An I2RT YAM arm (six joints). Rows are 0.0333 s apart.
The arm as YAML. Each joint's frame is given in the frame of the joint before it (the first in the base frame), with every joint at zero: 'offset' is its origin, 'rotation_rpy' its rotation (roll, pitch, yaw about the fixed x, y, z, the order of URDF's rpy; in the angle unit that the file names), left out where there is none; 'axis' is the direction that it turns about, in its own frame. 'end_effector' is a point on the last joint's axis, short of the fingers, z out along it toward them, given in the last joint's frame.
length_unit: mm
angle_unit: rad
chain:
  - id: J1
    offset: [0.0, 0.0, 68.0]
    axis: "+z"
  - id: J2
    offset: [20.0, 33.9, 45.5]
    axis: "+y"
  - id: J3
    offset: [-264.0, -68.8, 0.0]
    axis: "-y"
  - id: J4
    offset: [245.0, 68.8, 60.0]
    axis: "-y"
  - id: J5
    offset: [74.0, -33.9, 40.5]
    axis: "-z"
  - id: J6
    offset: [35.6, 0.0, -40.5]
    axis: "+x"
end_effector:
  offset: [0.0, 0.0, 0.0]
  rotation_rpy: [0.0, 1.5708, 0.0]
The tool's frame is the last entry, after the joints.
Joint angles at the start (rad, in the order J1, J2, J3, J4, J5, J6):
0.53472, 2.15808, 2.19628, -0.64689, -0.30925, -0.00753
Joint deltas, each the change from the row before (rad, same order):
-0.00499, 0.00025, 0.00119, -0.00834, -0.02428, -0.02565
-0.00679, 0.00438, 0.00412, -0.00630, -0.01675, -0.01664
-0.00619, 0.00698, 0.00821, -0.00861, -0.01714, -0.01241
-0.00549, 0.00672, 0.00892, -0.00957, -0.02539, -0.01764
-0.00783, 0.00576, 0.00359, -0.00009, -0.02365, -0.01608
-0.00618, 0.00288, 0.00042, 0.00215, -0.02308, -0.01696
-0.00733, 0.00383, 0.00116, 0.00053, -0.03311, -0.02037
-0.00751, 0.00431, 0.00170, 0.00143, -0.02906, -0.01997
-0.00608, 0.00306, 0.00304, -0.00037, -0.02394, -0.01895
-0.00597, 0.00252, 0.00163, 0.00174, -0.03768, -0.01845
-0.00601, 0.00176, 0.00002, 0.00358, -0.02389, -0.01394
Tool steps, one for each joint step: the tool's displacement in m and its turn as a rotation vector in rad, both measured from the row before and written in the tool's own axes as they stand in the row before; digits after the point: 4 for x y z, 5 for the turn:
0.0006, -0.0015, -0.0008, -0.02032, 0.00570, -0.02059
0.0008, -0.0030, 0.0001, -0.01141, 0.00439, -0.01073
0.0006, -0.0028, 0.0005, -0.01242, 0.00495, -0.00642
0.0005, -0.0021, 0.0003, -0.02131, 0.00414, -0.01189
0.0008, -0.0035, 0.0004, -0.01732, -0.00129, -0.01090
0.0006, -0.0025, -0.0001, -0.01789, -0.00313, -0.01347
0.0009, -0.0028, -0.0001, -0.02703, -0.00335, -0.01549
0.0008, -0.0030, -0.0002, -0.02266, -0.00434, -0.01544
0.0003, -0.0022, -0.0007, -0.01859, -0.00452, -0.01558
0.0003, -0.0017, -0.0007, -0.03190, -0.00848, -0.01583
0.0004, -0.0021, -0.0009, -0.01802, -0.00718, -0.01192

